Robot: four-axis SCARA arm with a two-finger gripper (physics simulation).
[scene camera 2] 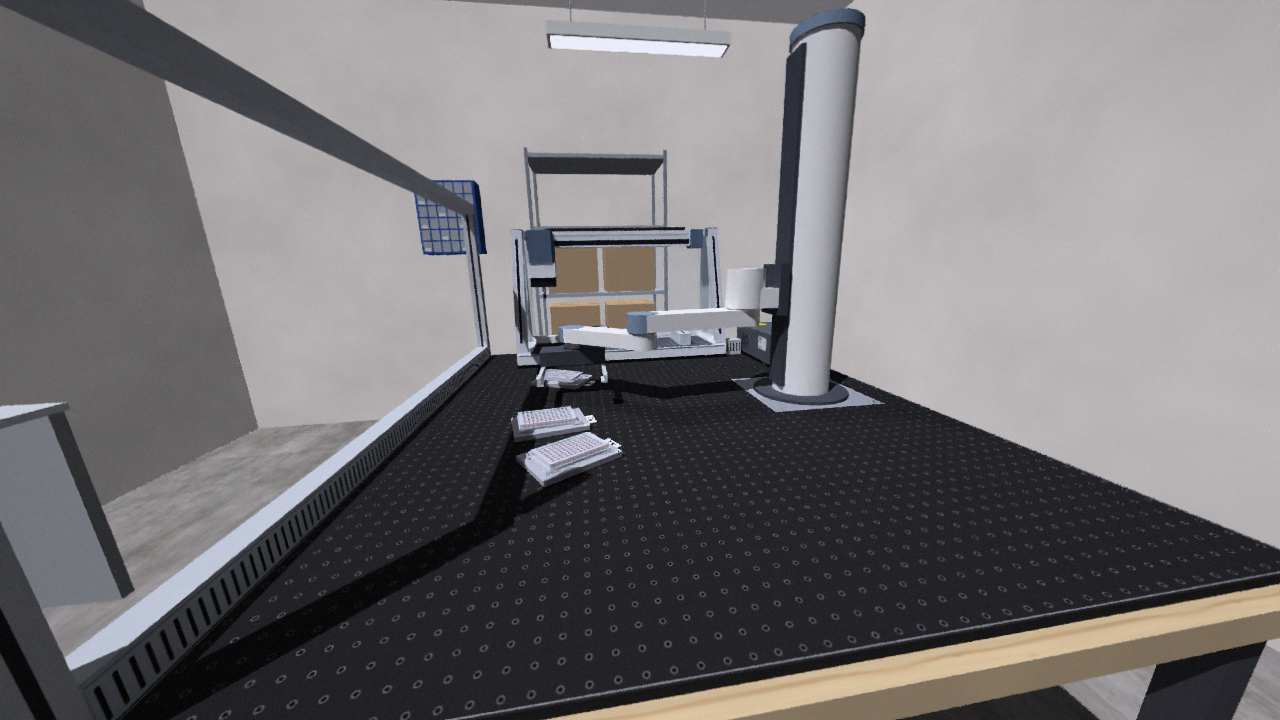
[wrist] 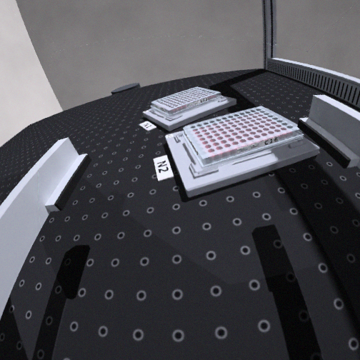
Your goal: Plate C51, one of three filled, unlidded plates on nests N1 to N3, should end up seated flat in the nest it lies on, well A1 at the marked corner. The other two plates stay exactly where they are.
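Note:
My gripper [scene camera 2: 572, 376] [wrist: 189, 124] is open and empty; in the scene view its fingers stand either side of the farthest plate [scene camera 2: 565, 377], low over it. That plate looks skewed on its nest; its label is unreadable, and I cannot pick it out in the wrist view. The middle plate [scene camera 2: 547, 418] [wrist: 242, 132], whose label looks like C16, lies on nest N2 [scene camera 2: 554, 434] [wrist: 305, 146]. The nearest plate [scene camera 2: 570, 450] [wrist: 187, 99] lies on nest N1 [scene camera 2: 574, 468] [wrist: 226, 103]; its label is too small to read. Which plate is C51 cannot be told.
The SCARA column [scene camera 2: 819, 214] stands on the right of the black perforated table [scene camera 2: 760, 537]. A gantry frame [scene camera 2: 516, 300] and a shelf unit [scene camera 2: 595, 163] stand behind. A slotted rail [scene camera 2: 295, 501] [wrist: 320, 80] runs along the table's left side in the scene view.

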